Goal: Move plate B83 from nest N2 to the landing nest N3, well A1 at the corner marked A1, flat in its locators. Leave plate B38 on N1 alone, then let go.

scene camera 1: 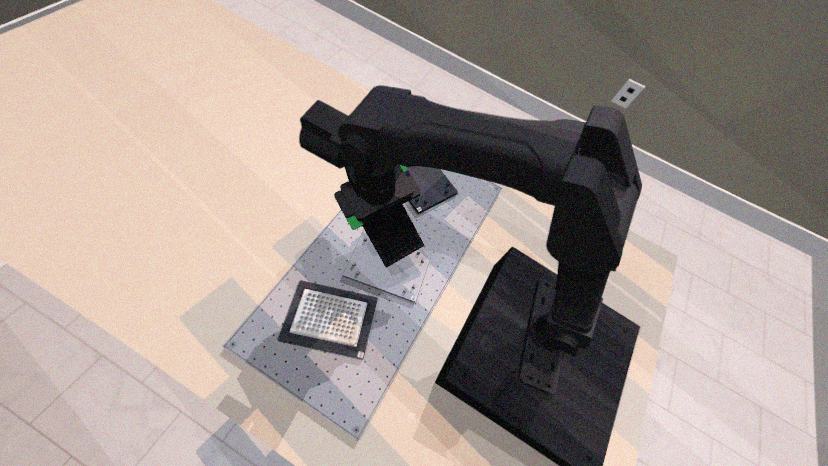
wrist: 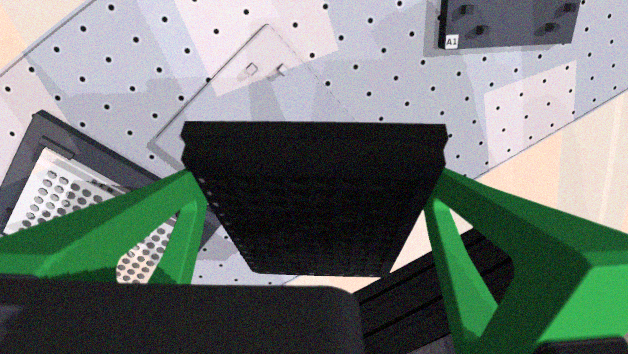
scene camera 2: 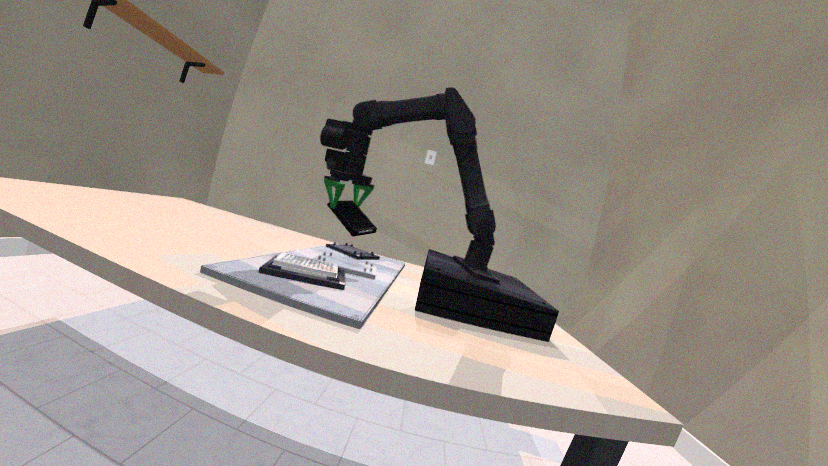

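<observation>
My gripper [scene camera 1: 382, 199] [scene camera 2: 345, 206] [wrist: 314, 177] is shut on the black plate B83 [scene camera 1: 394, 238] [scene camera 2: 358, 221] [wrist: 320, 215], a green finger on each side. The plate hangs tilted in the air, its low end toward the robot base. The see-through grey landing nest N3 [scene camera 1: 379, 282] [scene camera 2: 363, 273] [wrist: 225, 102] lies below, partly hidden by the plate in the wrist view. The dark nest N2 [scene camera 1: 439, 192] [scene camera 2: 350, 250] [wrist: 510, 25] shows bare locators. The white plate B38 [scene camera 1: 329, 317] [scene camera 2: 307, 264] [wrist: 49, 200] sits on the dark nest N1 [scene camera 1: 369, 318] [wrist: 31, 142].
The nests stand on a grey perforated board [scene camera 1: 324, 393] [scene camera 2: 353, 309] [wrist: 400, 85] on the wooden table [scene camera 1: 173, 173] [scene camera 2: 104, 214]. The black robot base block [scene camera 1: 492, 370] [scene camera 2: 480, 306] stands beside the board. A wooden shelf [scene camera 2: 162, 34] is on the wall.
</observation>
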